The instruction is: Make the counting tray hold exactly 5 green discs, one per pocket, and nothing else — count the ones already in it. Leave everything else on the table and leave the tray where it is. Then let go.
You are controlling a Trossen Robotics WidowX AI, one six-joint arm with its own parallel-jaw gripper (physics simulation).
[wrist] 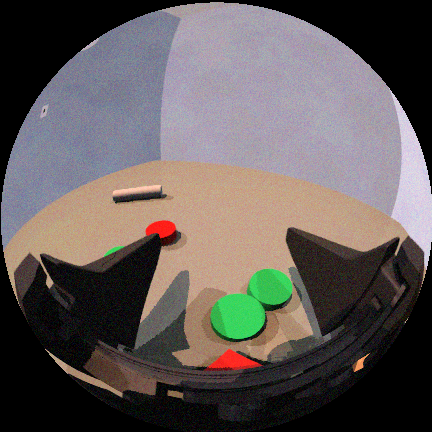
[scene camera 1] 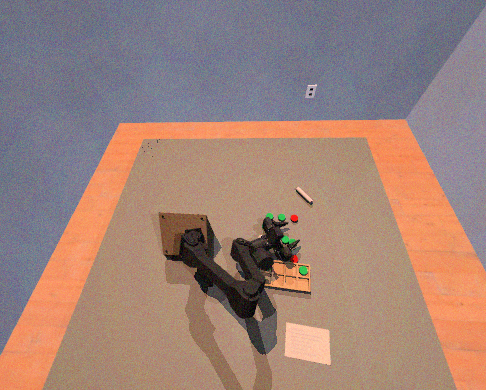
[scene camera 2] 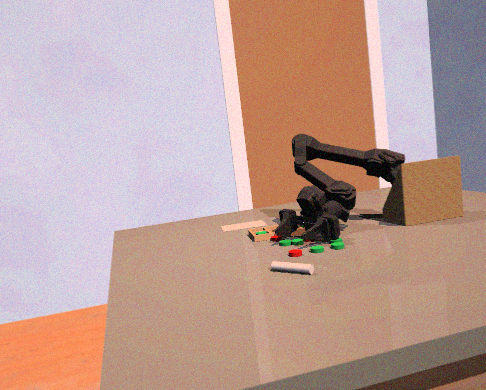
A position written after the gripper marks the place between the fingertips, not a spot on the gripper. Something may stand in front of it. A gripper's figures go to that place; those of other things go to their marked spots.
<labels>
The gripper [scene camera 1: 293, 231]: 94 cm from the lens. A wooden counting tray [scene camera 1: 285, 275] is 91 cm from the lens.
</labels>
